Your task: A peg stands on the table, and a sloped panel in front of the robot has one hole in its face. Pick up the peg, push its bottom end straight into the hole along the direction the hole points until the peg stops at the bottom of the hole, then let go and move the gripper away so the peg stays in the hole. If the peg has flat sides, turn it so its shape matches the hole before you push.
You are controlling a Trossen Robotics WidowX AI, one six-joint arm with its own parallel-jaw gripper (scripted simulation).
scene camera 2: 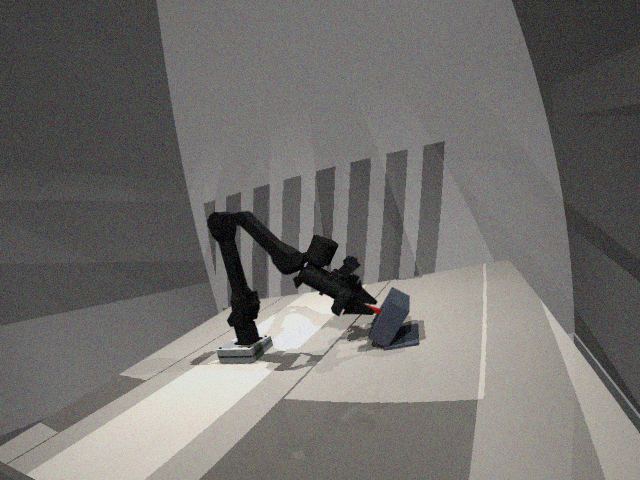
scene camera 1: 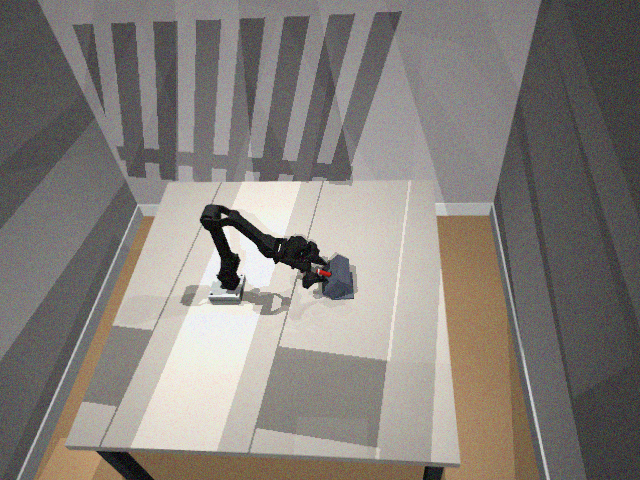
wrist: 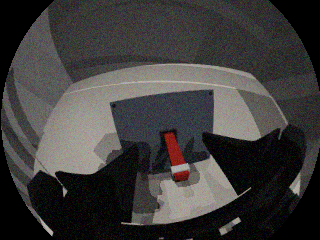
Scene:
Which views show my gripper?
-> Scene camera 2, scene camera 1 and the wrist view: all of them.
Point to a sloped panel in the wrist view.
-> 138, 120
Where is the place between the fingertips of my gripper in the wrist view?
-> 171, 142

